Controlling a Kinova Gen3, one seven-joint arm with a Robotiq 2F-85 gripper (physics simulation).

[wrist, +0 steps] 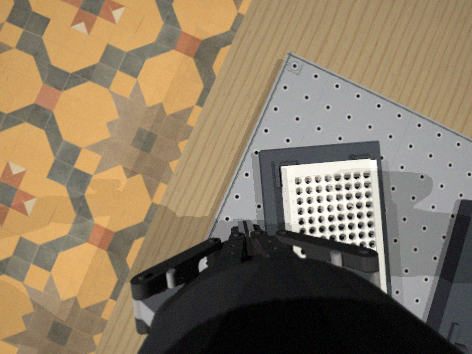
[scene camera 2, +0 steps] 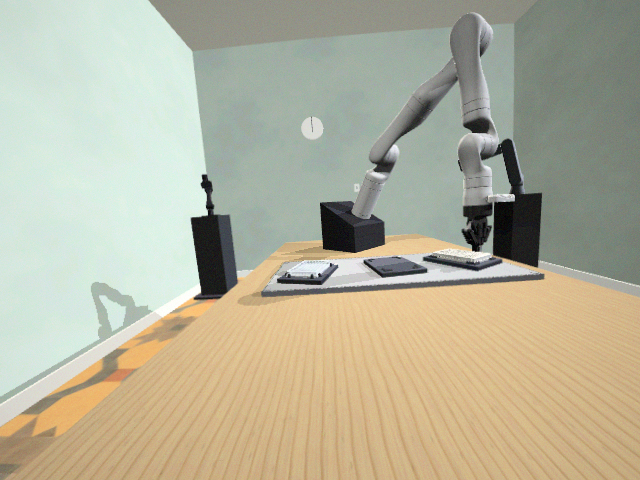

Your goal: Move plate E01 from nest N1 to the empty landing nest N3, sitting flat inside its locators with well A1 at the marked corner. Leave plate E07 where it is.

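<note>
A white 96-well style plate (scene camera 2: 457, 255) (wrist: 334, 196) sits in a dark nest (scene camera 2: 474, 266) (wrist: 320, 153) at the right of the scene view. A dark nest without a plate (scene camera 2: 395, 266) (wrist: 461, 290) is in the middle; part of it shows in the wrist view. A paler plate (scene camera 2: 310, 268) sits in the left nest (scene camera 2: 301, 280). Labels and the marked corner cannot be read. My gripper (scene camera 2: 476, 248) (wrist: 245, 230) is shut and empty, pointing down. Its fingertips are behind the white plate in the scene view and appear beside the nest's left edge in the wrist view.
The nests stand on a grey perforated board (scene camera 2: 351, 283) (wrist: 311, 111) on the wooden table (scene camera 2: 330, 372) (wrist: 380, 45). The arm's black base block (scene camera 2: 351, 232) stands at the back. Black pedestals (scene camera 2: 212, 255) (scene camera 2: 527, 232) with small dark arms stand left and right.
</note>
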